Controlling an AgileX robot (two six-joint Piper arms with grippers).
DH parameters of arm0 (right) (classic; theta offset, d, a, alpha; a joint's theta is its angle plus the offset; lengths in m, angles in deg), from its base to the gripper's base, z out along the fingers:
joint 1: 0 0.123 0 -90
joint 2: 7.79 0 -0.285 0
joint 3: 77.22 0 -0.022 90
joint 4: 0 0.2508 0 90
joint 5: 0 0 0.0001 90
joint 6: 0 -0.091 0 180
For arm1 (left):
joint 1: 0 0.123 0 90
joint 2: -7.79 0 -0.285 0
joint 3: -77.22 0 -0.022 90
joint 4: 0 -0.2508 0 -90
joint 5: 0 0 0.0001 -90
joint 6: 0 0.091 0 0
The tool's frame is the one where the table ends.
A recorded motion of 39 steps. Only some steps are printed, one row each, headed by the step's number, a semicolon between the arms.
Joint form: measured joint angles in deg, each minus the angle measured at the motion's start. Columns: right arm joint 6, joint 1, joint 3, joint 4, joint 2, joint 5; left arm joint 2, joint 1, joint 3, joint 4, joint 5, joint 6.
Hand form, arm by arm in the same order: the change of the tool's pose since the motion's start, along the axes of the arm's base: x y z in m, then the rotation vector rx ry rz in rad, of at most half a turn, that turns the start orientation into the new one. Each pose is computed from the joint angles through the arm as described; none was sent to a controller.
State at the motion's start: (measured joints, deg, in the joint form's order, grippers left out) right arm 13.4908 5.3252 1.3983 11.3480 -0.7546 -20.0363; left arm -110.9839 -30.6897 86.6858 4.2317 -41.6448 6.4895
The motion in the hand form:
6: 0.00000 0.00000 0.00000 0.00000 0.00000 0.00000; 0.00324 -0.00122 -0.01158 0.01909 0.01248 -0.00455
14: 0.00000 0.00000 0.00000 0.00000 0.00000 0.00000; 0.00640 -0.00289 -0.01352 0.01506 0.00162 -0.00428
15: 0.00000 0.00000 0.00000 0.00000 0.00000 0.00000; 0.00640 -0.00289 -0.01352 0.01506 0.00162 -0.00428
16: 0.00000 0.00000 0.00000 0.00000 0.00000 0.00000; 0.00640 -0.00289 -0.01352 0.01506 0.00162 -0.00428
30: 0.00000 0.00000 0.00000 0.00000 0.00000 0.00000; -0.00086 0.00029 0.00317 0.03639 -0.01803 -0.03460
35: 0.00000 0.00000 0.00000 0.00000 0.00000 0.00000; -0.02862 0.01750 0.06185 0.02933 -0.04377 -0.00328
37: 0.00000 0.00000 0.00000 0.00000 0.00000 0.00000; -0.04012 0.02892 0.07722 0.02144 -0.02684 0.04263
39: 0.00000 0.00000 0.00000 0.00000 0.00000 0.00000; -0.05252 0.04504 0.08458 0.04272 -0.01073 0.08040
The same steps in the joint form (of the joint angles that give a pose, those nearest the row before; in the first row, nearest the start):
6: 0.00 0.00 0.00 0.00 0.00 0.00; -1.59 0.00 0.00 -0.54 0.41 0.11
14: 0.00 0.00 0.00 0.00 0.00 0.00; -2.26 0.00 0.50 -0.65 1.24 0.11
15: 0.00 0.00 0.00 0.00 0.00 0.00; -2.26 0.00 0.50 -0.65 1.24 0.11
16: 0.00 0.00 0.00 0.00 0.00 0.00; -2.26 0.00 0.50 -0.65 1.24 0.11
30: 0.00 0.00 0.00 0.00 0.00 0.00; 0.28 -0.28 0.38 -1.86 -0.88 1.20
35: 0.00 0.00 0.00 0.00 0.00 0.00; 9.33 -0.53 0.38 -3.88 -8.37 -1.87
37: 0.00 0.00 0.00 0.00 0.00 0.00; 12.63 -0.01 -0.47 -4.23 -11.36 -4.39
39: 0.00 0.00 0.00 0.00 0.00 0.00; 16.16 0.92 -3.07 -5.56 -13.69 -5.98

